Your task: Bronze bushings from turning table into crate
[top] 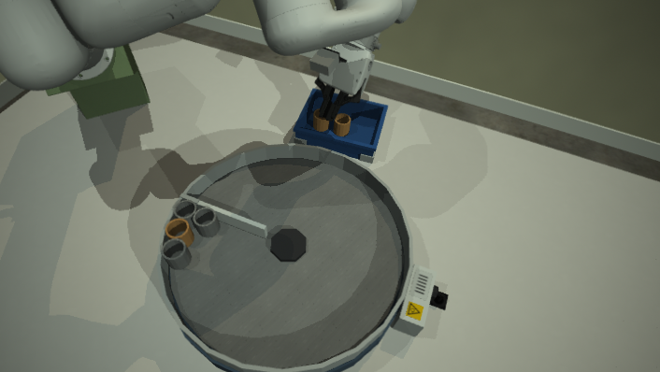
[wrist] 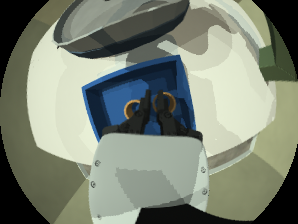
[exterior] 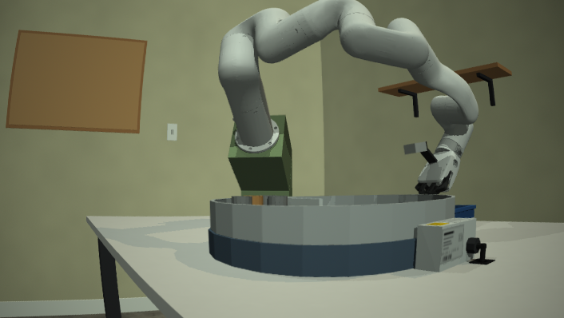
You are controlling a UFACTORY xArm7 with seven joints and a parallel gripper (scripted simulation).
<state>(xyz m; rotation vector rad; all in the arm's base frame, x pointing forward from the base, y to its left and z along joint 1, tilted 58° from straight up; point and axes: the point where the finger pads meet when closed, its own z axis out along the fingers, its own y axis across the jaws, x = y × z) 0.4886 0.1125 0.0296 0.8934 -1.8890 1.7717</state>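
Now: the blue crate 3 cm ahead of my hand, 1 cm to the right of it and 4 cm below it. Also, from my hand: round turning table (8 cm behind, 34 cm to the right, 1 cm below).
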